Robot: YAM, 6 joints.
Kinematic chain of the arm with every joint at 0, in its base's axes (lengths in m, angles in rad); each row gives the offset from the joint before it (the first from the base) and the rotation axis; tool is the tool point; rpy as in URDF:
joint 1: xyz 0 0 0.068 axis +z
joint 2: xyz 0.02 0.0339 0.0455 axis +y
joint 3: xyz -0.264 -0.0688 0 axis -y
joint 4: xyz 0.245 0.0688 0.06 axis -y
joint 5: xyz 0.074 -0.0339 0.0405 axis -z
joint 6: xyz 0.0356 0 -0.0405 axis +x
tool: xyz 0 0 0 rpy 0 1.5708 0
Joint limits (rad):
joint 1: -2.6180..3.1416
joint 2: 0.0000..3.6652
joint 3: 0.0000..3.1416
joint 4: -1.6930..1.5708
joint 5: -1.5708..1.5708
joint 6: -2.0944..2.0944
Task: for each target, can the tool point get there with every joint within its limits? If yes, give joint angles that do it. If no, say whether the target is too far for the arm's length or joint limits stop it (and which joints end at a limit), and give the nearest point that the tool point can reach.
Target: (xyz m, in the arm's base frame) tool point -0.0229 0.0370 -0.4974
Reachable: no: joint limits stop it (at a limit: joint 2) | nearest point -0.0559 0.0903 -0.3511 | short by 0.159 m
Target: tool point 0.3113 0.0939 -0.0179
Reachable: yes | joints 0.2440 2.2814 0.8013 0.4076 -0.4648 -0.4505
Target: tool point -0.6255 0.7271 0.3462
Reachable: no: too far | nearest point -0.4092 0.4757 0.2640 | short by 0.342 m
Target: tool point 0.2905 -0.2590 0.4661
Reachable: yes | joints -0.8008 1.9834 2.4802 -1.1585 -0.9172 1.1696
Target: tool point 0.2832 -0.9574 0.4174
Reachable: no: too far | nearest point 0.1752 -0.5923 0.2991 | short by 0.399 m
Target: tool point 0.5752 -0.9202 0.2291
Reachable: no: too far | nearest point 0.3404 -0.5446 0.1810 | short by 0.446 m
